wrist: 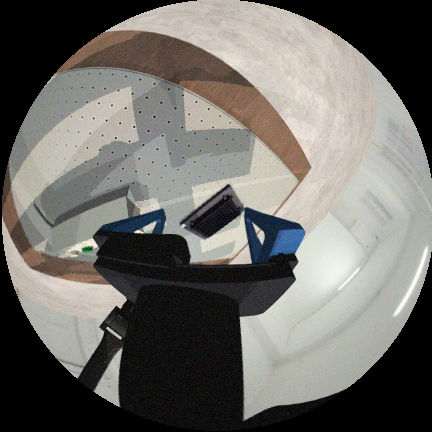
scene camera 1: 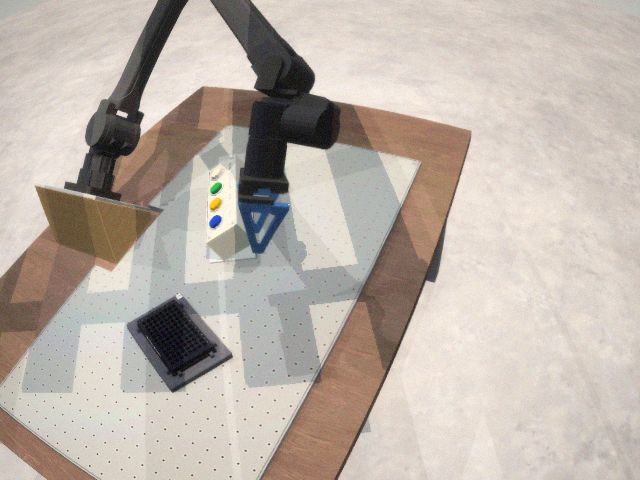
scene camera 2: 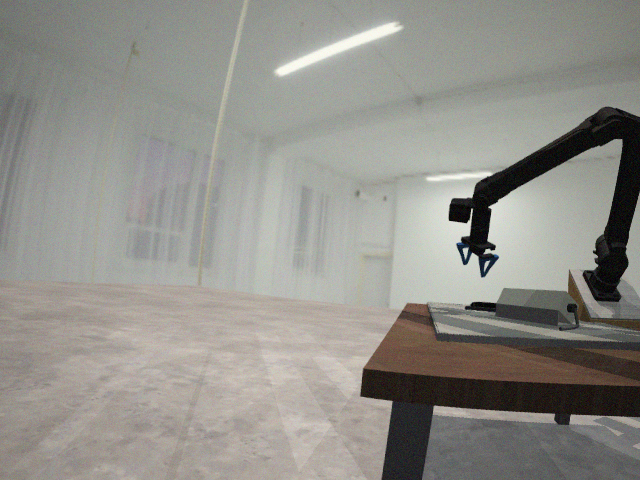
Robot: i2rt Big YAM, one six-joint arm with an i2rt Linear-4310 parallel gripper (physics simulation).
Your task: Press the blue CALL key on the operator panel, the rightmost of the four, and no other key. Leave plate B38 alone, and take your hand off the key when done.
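Where they show: gripper, fingertip midpoint: (wrist: 202, 212) (scene camera 1: 255, 242) (scene camera 2: 473, 270); arm's base, origin of the base link: (scene camera 1: 91, 195) (scene camera 2: 600, 287).
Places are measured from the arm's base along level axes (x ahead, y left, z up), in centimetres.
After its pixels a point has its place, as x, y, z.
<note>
The operator panel (scene camera 1: 231, 228) @[32.7, 2.0, -2.5] (scene camera 2: 532, 303) @[29.3, 15.1, -5.2] (wrist: 90, 222) @[31.2, 10.0, -3.9] is a pale sloped box. Its blue CALL key (scene camera 1: 215, 221) @[28.8, 3.2, -2.9] is at the end of the row closest to the plate, beside the yellow key (scene camera 1: 215, 203) @[26.3, 7.7, -2.9]; then come the green key (scene camera 1: 216, 188) @[24.3, 11.9, -2.9] (wrist: 87, 249) @[24.6, 12.0, -2.8] and white key (scene camera 1: 217, 172) @[21.9, 16.6, -2.8]. The blue key is hidden in the wrist view. My gripper (scene camera 1: 260, 241) @[41.4, -5.6, 3.3] (scene camera 2: 474, 270) @[41.4, -5.6, 3.3] (wrist: 202, 212) @[41.4, -5.6, 3.3] is open and empty, fingers down, high above the board and apart from the panel. The black plate (scene camera 1: 175, 335) @[31.3, -18.8, -7.8] (wrist: 215, 217) @[31.6, -18.0, -7.7] sits flat in a dark holder; I cannot read its label.
The perforated board (scene camera 1: 180, 428) @[38.9, -33.5, -10.0] (scene camera 2: 465, 334) @[52.5, 41.8, -10.0] lies on the wooden table (scene camera 1: 330, 413) @[58.0, -21.9, -11.3] (scene camera 2: 465, 361) @[55.4, 57.8, -11.3]. The arm's base stands by a tilted amber-sided plinth (scene camera 1: 93, 227) @[4.6, -6.0, -2.5] at the left of scene view 1. A dark cable (scene camera 2: 574, 320) comes out of the panel's side.
</note>
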